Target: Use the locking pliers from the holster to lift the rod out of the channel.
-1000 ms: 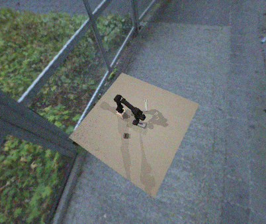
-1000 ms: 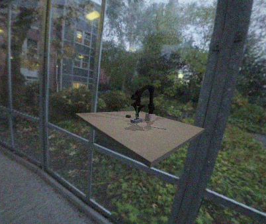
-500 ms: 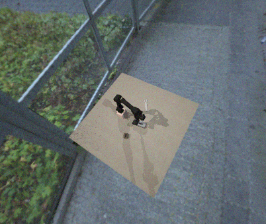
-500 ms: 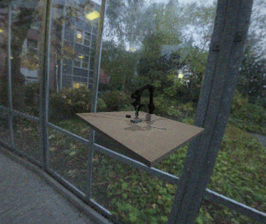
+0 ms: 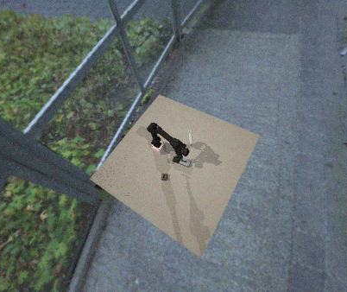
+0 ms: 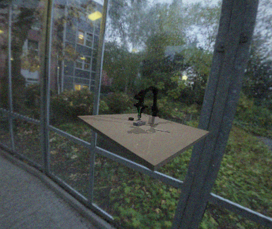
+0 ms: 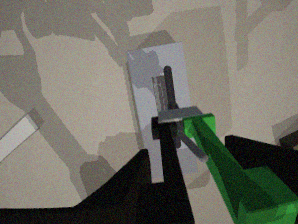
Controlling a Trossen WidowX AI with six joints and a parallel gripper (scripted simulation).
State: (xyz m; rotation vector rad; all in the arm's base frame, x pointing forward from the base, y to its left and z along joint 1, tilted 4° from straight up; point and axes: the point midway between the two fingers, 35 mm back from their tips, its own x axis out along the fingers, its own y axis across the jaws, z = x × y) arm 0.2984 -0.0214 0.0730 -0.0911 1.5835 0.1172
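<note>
The dark rod lies 9 cm below my gripper tip. Round my gripper tip: grey block: 1 cm behind, 1 cm to the left, 14 cm below; white bar: 9 cm behind, 33 cm to the left, 15 cm below; dark holster: 7 cm behind, 22 cm to the right, 14 cm below.
</note>
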